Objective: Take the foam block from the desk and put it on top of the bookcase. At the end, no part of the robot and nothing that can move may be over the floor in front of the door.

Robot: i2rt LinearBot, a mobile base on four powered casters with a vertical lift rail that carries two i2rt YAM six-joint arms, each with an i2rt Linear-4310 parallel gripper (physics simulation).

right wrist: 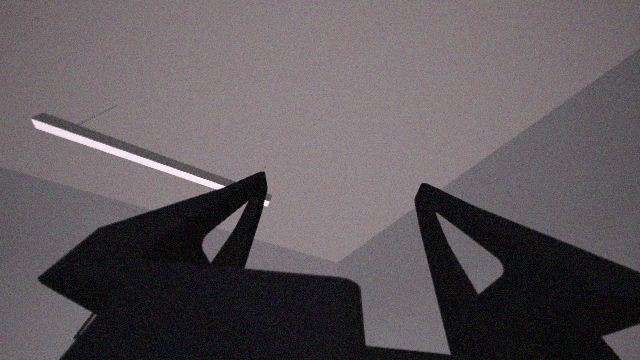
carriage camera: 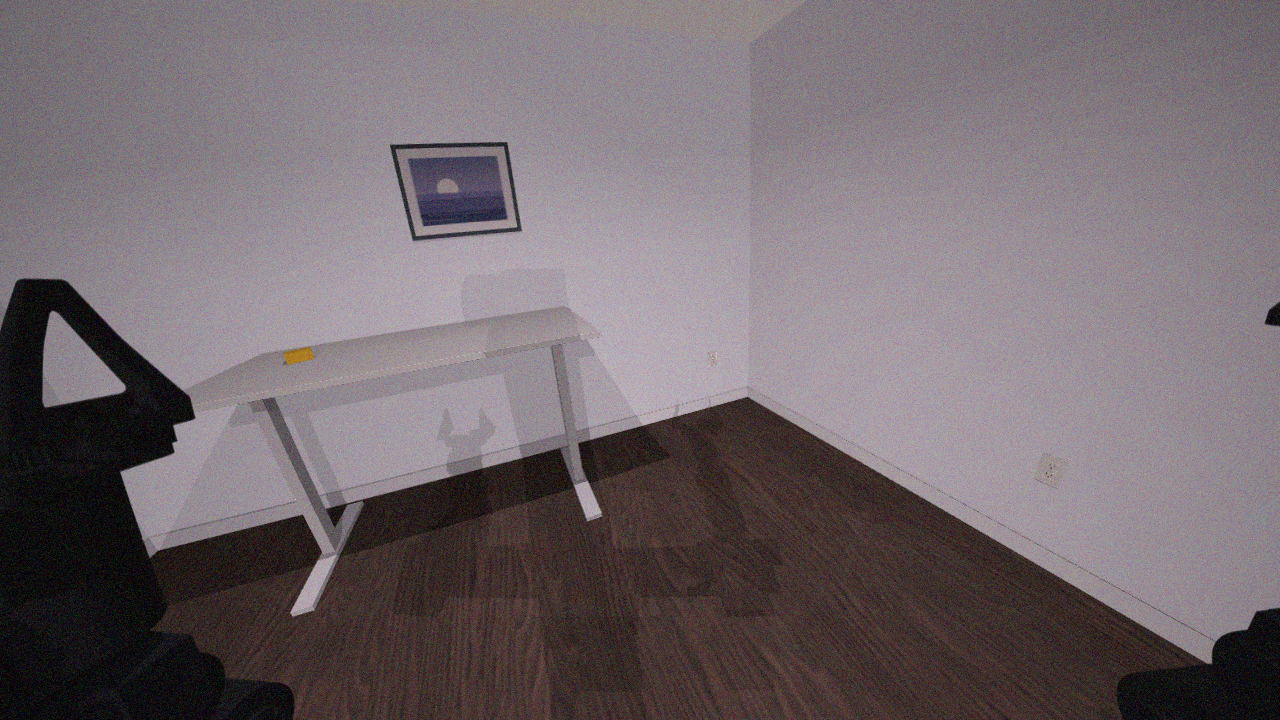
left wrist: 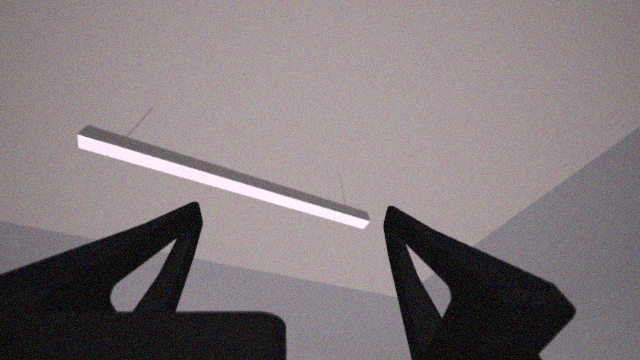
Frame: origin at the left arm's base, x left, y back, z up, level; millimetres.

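Where they show: left gripper, fingertip midpoint: (left wrist: 295, 213); right gripper, fingertip midpoint: (right wrist: 340, 185).
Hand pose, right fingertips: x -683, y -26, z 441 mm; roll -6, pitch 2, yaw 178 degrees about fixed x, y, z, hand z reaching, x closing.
Things, the pixels of their top centre, and the offset from my right fingertips. "spot": a spot on its surface instead. Level surfaces: height alone.
- white desk at its surface level: dz -371 mm
- outlet at its top centre: (carriage camera: 1055, 457) dx -1064, dy -953, dz -864 mm
- Dark wood floor at its surface level: dz -1321 mm
- long ceiling lamp at a spot on its surface: (left wrist: 225, 181) spot: dx +981, dy -667, dz +756 mm
A small yellow-orange foam block (carriage camera: 298, 355) lies on the white desk (carriage camera: 420, 347), near the desk's left end in the carriage view. The desk stands along the back wall on two grey T-shaped legs. My left gripper (left wrist: 295, 213) is open and empty, pointing up toward the ceiling; part of it shows large and dark at the left edge of the carriage view, well in front of the desk. My right gripper (right wrist: 340, 185) is also open and empty, pointing upward; small dark parts of that arm show at the carriage view's right edge. The bookcase and the door do not show.
A framed picture (carriage camera: 456, 190) hangs on the wall above the desk. A wall corner stands right of the desk, and the right wall carries an outlet (carriage camera: 1050, 470). Dark wood floor (carriage camera: 716, 555) lies in front of the desk. A long ceiling lamp (left wrist: 225, 181) (right wrist: 130, 157) hangs overhead.
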